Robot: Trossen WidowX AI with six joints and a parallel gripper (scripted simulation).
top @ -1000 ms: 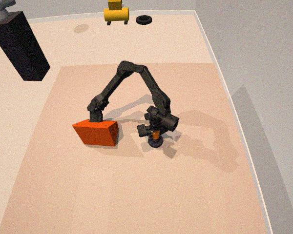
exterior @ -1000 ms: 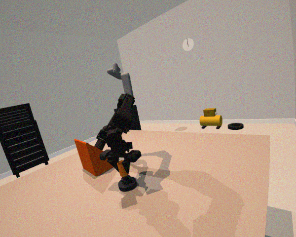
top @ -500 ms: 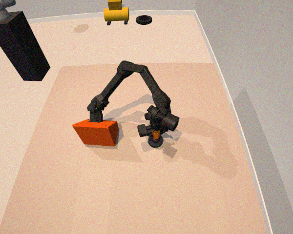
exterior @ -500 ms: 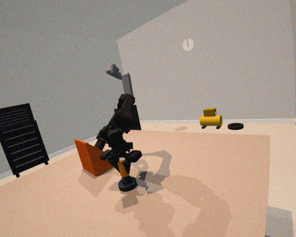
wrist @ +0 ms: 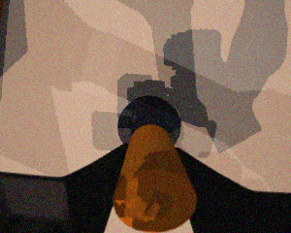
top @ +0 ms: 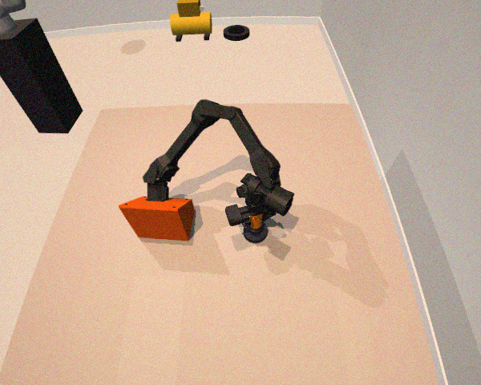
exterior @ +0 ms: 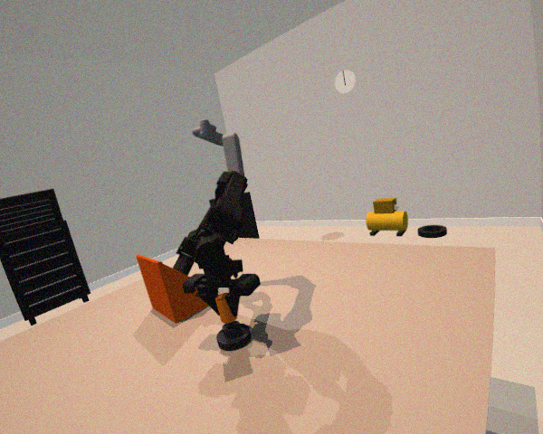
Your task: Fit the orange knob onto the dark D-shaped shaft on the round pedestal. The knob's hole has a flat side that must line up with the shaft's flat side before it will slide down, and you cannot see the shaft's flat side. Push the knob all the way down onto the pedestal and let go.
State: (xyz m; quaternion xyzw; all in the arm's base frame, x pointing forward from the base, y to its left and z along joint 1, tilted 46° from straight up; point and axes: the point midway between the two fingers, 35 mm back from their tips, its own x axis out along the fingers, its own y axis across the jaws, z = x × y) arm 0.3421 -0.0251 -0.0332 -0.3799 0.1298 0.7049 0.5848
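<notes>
My gripper tip is now 2 cm below the orange knob. Round my gripper tip: dark round pedestal: 4 cm below.
</notes>
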